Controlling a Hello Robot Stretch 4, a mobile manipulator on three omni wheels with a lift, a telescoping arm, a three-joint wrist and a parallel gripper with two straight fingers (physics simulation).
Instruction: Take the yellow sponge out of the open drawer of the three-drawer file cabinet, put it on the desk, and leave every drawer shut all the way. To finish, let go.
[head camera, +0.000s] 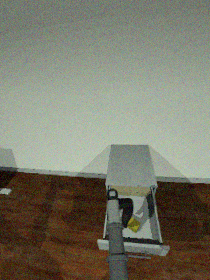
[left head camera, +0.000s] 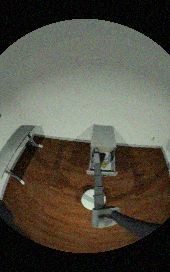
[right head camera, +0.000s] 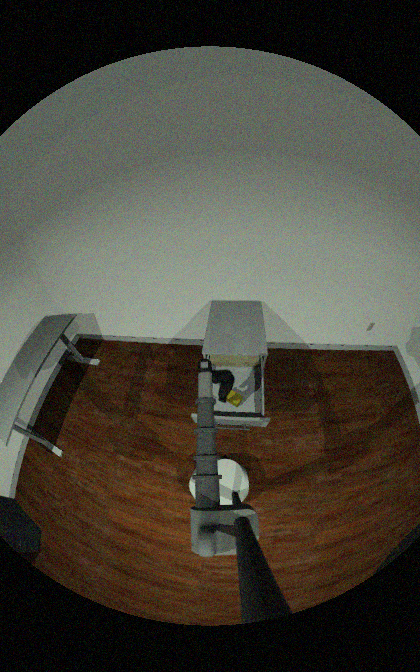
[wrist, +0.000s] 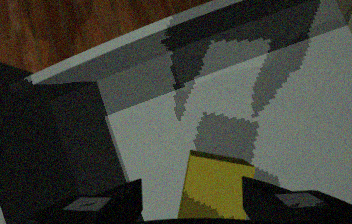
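Observation:
The yellow sponge (head camera: 134, 224) (left head camera: 104, 164) (right head camera: 234, 398) (wrist: 215, 182) lies in the open drawer (head camera: 132, 247) (right head camera: 230, 421) of the grey file cabinet (head camera: 131, 165) (left head camera: 103, 136) (right head camera: 235, 327). The drawer looks like the top one; the fronts of the others are hidden. My gripper (right head camera: 223, 399) (wrist: 191, 193) is open and points down over the drawer, beside the sponge in the head views. In the wrist view the sponge shows between the fingers, nearer the right one, its lower end cut off. Nothing is held. The desk (left head camera: 17, 145) (right head camera: 37, 357) stands at the left.
My telescoping arm (head camera: 116, 235) (right head camera: 205, 440) reaches over the drawer's left side and front. The drawer's front panel and side walls stand close around the gripper. A wall rises behind the cabinet. A white round object (left head camera: 89, 199) (right head camera: 235, 477) is on the floor beneath the arm. Desk legs (right head camera: 42, 442) reach out at the left.

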